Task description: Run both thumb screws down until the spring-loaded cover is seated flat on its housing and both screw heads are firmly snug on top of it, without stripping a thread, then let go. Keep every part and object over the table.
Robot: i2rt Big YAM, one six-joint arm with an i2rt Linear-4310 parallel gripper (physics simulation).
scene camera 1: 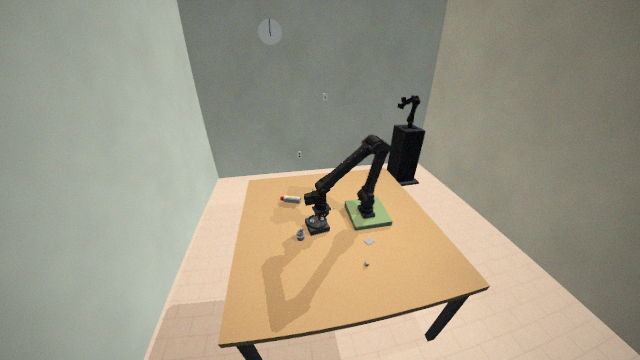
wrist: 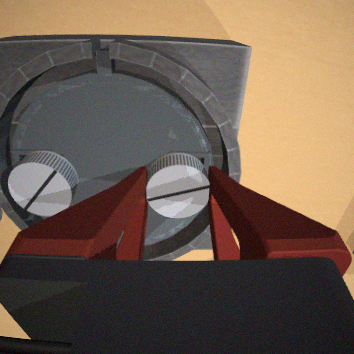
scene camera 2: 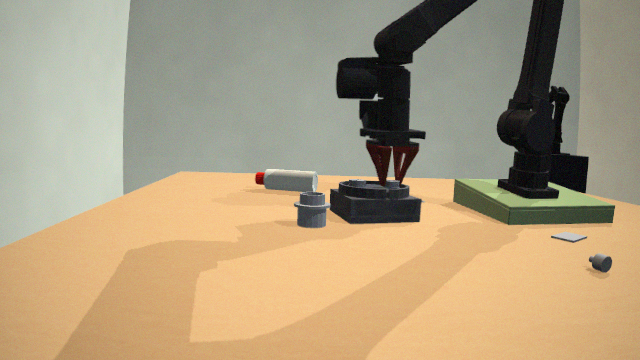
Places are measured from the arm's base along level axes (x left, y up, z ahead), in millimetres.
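Pixels of known places: gripper, fingertip midpoint: [scene camera 1: 321,219] [wrist: 177,176] [scene camera 2: 390,185]; arm's base, link origin: [scene camera 1: 366,211] [scene camera 2: 526,192].
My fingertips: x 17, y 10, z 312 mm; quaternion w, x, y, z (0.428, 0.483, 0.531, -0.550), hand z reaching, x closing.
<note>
For each thing: its top centre in the pictures, then the offset to it from my fingertips.
- dark square housing, top centre: [wrist: 110,182] [scene camera 2: 374,184] [scene camera 1: 317,220] dx +7, dy +2, dz +32 mm
- round grey cover, top centre: [wrist: 111,178] [scene camera 2: 374,186] [scene camera 1: 317,220] dx +7, dy -2, dz +32 mm
- grey flanged cylinder, top centre: [scene camera 2: 312,193] [scene camera 1: 300,232] dx +82, dy -5, dz +149 mm
- white bottle with a red cap, top centre: [scene camera 2: 285,170] [scene camera 1: 290,196] dx -297, dy -4, dz +171 mm
- thin grey plate, top centre: [scene camera 2: 569,236] [scene camera 1: 369,241] dx +200, dy -51, dz -249 mm
- small knob, top centre: [scene camera 2: 599,253] [scene camera 1: 366,262] dx +350, dy -34, dz -165 mm
The dark square housing [scene camera 1: 318,229] [scene camera 2: 385,210] [wrist: 227,70] stands on the table with a raised ring on top. The round grey cover [wrist: 110,115] lies inside that ring. One thumb screw [wrist: 177,191] [scene camera 2: 393,184], on the right in the wrist view, is between the red fingertips, its slot nearly crosswise. The other thumb screw [wrist: 40,189] [scene camera 2: 357,183] stands free on the left, its slot slanted. My gripper [wrist: 177,176] [scene camera 2: 391,184] points down and is shut on the right screw's head. Whether the cover is flat under the heads cannot be told.
A grey flanged cylinder [scene camera 1: 300,235] [scene camera 2: 311,212] stands close beside the housing. A white bottle with a red cap [scene camera 1: 291,199] [scene camera 2: 291,180] lies behind. The green base [scene camera 1: 372,225] [scene camera 2: 560,215], a thin grey plate [scene camera 1: 369,241] [scene camera 2: 569,237] and a small knob [scene camera 1: 366,264] [scene camera 2: 601,263] are to the right.
</note>
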